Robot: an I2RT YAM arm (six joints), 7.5 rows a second.
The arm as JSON. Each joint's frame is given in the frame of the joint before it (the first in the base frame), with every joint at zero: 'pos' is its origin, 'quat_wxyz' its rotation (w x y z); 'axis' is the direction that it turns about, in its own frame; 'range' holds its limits. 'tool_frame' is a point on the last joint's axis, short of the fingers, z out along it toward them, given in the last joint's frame.
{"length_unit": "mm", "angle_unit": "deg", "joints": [
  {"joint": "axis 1", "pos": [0.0, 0.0, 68.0], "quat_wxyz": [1.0, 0.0, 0.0, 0.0], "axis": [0.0, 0.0, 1.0], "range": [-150.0, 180.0]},
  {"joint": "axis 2", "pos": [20.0, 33.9, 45.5], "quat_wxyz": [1.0, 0.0, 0.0, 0.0], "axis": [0.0, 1.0, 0.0], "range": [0.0, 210.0]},
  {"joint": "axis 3", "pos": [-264.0, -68.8, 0.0], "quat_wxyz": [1.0, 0.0, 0.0, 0.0], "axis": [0.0, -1.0, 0.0], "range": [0.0, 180.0]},
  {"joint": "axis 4", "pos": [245.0, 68.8, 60.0], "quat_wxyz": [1.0, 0.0, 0.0, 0.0], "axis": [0.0, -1.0, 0.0], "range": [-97.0, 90.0]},
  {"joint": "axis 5", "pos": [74.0, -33.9, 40.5], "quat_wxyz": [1.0, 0.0, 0.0, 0.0], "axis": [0.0, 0.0, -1.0], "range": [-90.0, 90.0]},
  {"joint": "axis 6", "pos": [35.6, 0.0, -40.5], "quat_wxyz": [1.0, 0.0, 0.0, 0.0], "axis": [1.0, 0.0, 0.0], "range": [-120.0, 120.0]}
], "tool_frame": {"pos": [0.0, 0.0, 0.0], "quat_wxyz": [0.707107, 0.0, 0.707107, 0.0]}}
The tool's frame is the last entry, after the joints.
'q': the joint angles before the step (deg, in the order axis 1, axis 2, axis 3, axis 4, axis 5, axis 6). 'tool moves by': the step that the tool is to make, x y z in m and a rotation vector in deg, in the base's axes. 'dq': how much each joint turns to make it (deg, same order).
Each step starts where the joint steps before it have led.
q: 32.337 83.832 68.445 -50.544 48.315 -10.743
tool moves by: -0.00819 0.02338 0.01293 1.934 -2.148 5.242
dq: 4.744 -0.152 2.318 0.719 -0.547 -0.436
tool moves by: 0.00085 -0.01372 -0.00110 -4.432 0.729 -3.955
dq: -2.035 -0.023 -0.024 -3.646 3.672 0.588
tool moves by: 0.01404 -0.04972 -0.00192 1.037 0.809 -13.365
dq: -10.358 -0.197 -0.001 -4.482 -0.109 5.247
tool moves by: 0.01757 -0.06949 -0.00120 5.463 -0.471 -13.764
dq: -15.367 0.001 0.023 1.728 -5.311 0.392
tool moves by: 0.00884 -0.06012 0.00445 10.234 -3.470 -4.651
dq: -13.485 -0.416 0.504 6.183 -12.830 -4.917
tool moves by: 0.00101 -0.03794 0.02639 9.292 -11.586 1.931
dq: -8.938 -2.053 2.318 7.147 -15.102 -3.167
